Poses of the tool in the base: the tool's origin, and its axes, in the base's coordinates. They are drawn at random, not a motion.
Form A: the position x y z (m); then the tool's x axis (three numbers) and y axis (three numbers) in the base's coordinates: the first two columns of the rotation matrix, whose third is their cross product.
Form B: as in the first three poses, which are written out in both.
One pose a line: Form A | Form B
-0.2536 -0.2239 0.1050 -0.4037 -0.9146 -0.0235 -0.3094 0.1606 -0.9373 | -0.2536 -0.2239 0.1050; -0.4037 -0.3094 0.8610; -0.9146 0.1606 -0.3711; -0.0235 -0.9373 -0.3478
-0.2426 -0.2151 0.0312 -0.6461 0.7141 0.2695 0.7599 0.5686 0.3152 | -0.2426 -0.2151 0.0312; -0.6461 0.7599 0.0718; 0.7141 0.5686 0.4084; 0.2695 0.3152 -0.9100
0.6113 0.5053 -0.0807 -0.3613 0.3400 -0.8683 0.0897 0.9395 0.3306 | 0.6113 0.5053 -0.0807; -0.3613 0.0897 0.9282; 0.3400 0.9395 0.0416; -0.8683 0.3306 -0.3699
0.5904 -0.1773 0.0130 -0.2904 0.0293 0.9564 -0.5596 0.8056 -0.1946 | 0.5904 -0.1773 0.0130; -0.2904 -0.5596 -0.7762; 0.0293 0.8056 -0.5917; 0.9564 -0.1946 -0.2175
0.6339 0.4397 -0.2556 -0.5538 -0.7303 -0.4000 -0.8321 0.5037 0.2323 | 0.6339 0.4397 -0.2556; -0.5538 -0.8321 0.0318; -0.7303 0.5037 0.4615; -0.4000 0.2323 -0.8866
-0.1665 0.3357 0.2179 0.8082 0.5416 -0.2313 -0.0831 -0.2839 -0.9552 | -0.1665 0.3357 0.2179; 0.8082 -0.0831 -0.5830; 0.5416 -0.2839 0.7912; -0.2313 -0.9552 -0.1844
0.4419 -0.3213 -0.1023 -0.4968 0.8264 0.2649 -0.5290 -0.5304 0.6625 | 0.4419 -0.3213 -0.1023; -0.4968 -0.5290 0.6880; 0.8264 -0.5304 0.1890; 0.2649 0.6625 0.7007
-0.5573 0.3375 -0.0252 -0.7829 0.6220 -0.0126 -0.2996 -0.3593 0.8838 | -0.5573 0.3375 -0.0252; -0.7829 -0.2996 0.5452; 0.6220 -0.3593 0.6957; -0.0126 0.8838 0.4676
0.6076 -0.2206 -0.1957 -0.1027 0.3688 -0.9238 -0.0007 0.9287 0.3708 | 0.6076 -0.2206 -0.1957; -0.1027 -0.0007 0.9947; 0.3688 0.9287 0.0387; -0.9238 0.3708 -0.0951
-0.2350 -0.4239 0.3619 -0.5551 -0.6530 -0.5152 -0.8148 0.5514 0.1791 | -0.2350 -0.4239 0.3619; -0.5551 -0.8148 0.1671; -0.6530 0.5514 0.5192; -0.5152 0.1791 -0.8381
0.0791 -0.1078 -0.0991 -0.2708 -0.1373 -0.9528 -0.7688 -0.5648 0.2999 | 0.0791 -0.1078 -0.0991; -0.2708 -0.7688 -0.5793; -0.1373 -0.5648 0.8137; -0.9528 0.2999 0.0474
